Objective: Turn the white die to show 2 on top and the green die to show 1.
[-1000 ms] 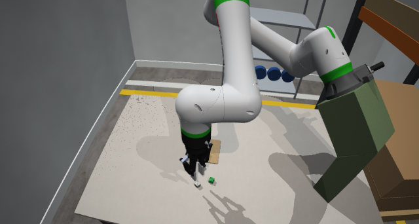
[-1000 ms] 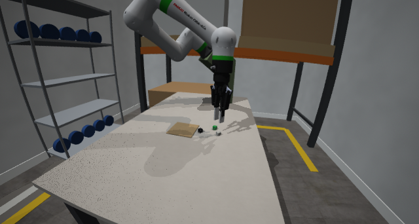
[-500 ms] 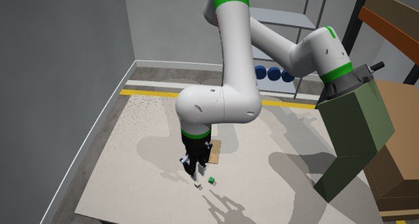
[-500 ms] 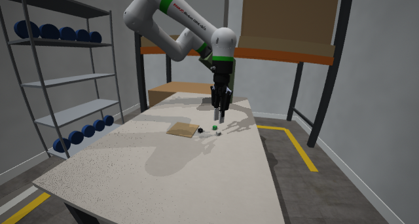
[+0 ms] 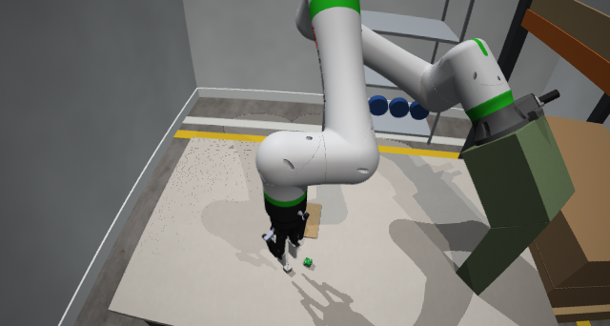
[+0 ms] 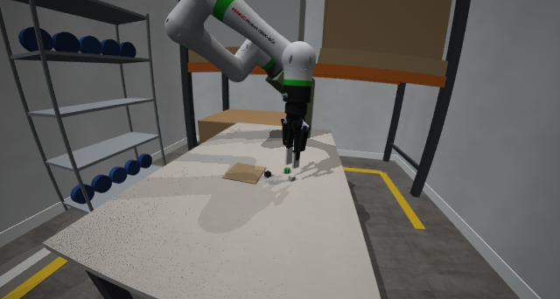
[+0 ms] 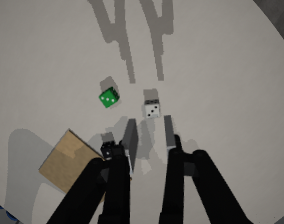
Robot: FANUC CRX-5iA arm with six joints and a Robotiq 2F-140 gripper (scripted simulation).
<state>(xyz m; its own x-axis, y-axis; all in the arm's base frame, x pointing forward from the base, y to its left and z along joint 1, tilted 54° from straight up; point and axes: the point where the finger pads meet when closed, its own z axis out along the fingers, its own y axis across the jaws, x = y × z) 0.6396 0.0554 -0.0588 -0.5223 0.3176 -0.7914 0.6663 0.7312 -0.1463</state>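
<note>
Now: the white die 9 cm below my hand. The rest, counted from my hand: mat 4 cm behind, 19 cm to the right, 9 cm below; then black die 2 cm behind, 9 cm to the right, 9 cm below; then green die 6 cm behind, 1 cm to the right, 9 cm below.
</note>
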